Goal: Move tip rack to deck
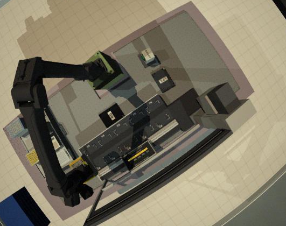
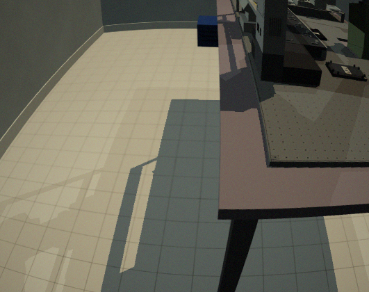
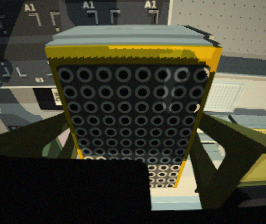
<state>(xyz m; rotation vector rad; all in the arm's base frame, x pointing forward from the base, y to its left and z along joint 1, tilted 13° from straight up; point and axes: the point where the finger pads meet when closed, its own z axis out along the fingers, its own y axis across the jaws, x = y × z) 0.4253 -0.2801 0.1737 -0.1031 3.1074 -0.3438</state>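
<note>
Now: the yellow tip rack 10 mm to the left of my hand, 10 mm ahead of it and 10 mm above it. From my hand the other things lie so: shelf label 310 mm below, 270 mm behind, 130 mm to the right; then RG nest 310 mm below, 230 mm to the left, 180 mm behind; then tan reservoir 240 mm below, 230 mm to the right, 220 mm behind.
</note>
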